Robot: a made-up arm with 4 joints.
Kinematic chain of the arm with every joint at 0, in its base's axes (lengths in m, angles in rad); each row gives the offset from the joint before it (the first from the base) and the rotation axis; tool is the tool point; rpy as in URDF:
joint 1: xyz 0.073 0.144 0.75 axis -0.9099 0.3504 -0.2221
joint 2: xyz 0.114 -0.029 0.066 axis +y
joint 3: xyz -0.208 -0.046 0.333 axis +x
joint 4: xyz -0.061 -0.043 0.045 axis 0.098 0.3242 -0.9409
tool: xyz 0.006 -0.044 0.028 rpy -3.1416 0 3.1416
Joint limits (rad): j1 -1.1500..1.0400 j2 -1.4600..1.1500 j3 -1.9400..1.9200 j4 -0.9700..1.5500
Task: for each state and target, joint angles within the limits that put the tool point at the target. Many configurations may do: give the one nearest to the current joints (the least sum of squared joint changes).
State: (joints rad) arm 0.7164 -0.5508 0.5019 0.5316
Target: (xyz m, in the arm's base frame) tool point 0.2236 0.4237 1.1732
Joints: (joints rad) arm 1.0386 0.3004 0.4255 0.4723
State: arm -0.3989 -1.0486 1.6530 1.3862
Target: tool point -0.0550 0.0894 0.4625
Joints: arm -0.5418 -1.4600 1.4200 1.2543
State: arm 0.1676 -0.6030 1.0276 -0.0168
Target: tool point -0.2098 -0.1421 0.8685
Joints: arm -0.4182 -0.4715 0.6028 0.0465
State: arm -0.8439 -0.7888 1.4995 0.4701
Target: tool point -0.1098 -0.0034 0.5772
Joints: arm -1.1500 -0.6557 1.7037 0.1395
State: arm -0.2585 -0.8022 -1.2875 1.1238
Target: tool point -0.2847 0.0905 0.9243
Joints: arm -0.2857 -0.5615 -1.9400 1.5393
